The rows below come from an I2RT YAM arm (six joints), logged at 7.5 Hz.
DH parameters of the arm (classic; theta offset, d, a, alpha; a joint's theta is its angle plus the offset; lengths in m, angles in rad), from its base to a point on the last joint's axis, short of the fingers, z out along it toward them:
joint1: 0 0.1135 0.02 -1.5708
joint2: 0 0 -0.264 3.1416
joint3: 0.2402 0 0.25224 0
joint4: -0.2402 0 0.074 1.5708
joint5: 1.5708 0 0 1.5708
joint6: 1.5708 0.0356 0 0
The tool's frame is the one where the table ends.
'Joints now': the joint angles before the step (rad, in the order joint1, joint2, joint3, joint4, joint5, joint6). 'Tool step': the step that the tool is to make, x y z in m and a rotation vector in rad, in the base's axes. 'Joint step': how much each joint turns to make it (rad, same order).
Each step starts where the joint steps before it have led.
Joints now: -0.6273, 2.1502, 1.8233, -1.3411, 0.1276, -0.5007
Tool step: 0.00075, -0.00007, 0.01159, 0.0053, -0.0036, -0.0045
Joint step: 0.0003, -0.0001, 0.0461, -0.0468, -0.0068, 0.0042
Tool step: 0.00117, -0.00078, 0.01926, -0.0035, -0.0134, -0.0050
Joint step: -0.0003, 0.0001, 0.0771, -0.0646, -0.0054, 0.0042
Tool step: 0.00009, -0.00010, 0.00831, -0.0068, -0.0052, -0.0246
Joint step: 0.0000, 0.0000, 0.0331, -0.0278, 0.0004, 0.0249
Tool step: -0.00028, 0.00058, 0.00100, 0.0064, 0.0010, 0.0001
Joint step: 0.0004, 0.0000, 0.0039, -0.0084, -0.0046, -0.0001
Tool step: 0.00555, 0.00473, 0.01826, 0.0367, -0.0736, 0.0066
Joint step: 0.0110, -0.0019, 0.0717, -0.0351, -0.0728, -0.0003
